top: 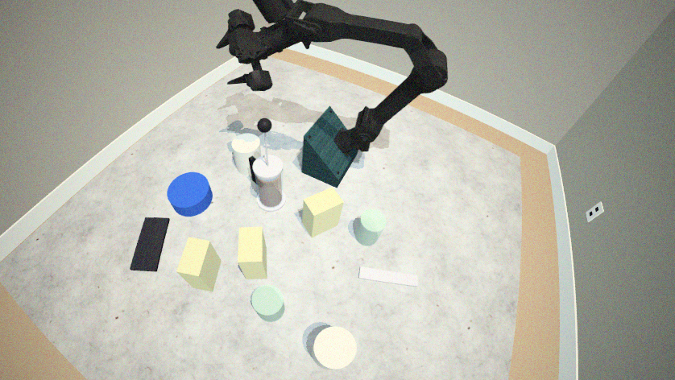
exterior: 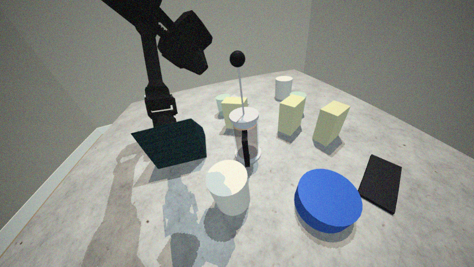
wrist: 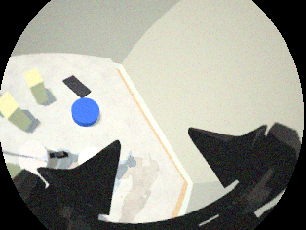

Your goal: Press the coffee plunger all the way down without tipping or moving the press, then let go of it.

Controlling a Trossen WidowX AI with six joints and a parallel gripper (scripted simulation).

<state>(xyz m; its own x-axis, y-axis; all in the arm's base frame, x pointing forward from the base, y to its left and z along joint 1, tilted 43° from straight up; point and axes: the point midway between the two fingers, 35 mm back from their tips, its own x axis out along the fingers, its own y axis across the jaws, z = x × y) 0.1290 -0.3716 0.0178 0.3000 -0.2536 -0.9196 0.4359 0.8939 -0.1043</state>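
My gripper tip is 80 mm short of the coffee press, 160 mm to the right of it and 190 mm above it. The rest, counted from my gripper tip: black slab 360 mm ahead, 40 mm to the right, 310 mm below; blue disc 190 mm ahead, 30 mm to the right, 300 mm below; white strip 160 mm ahead, 540 mm to the left, 320 mm below.
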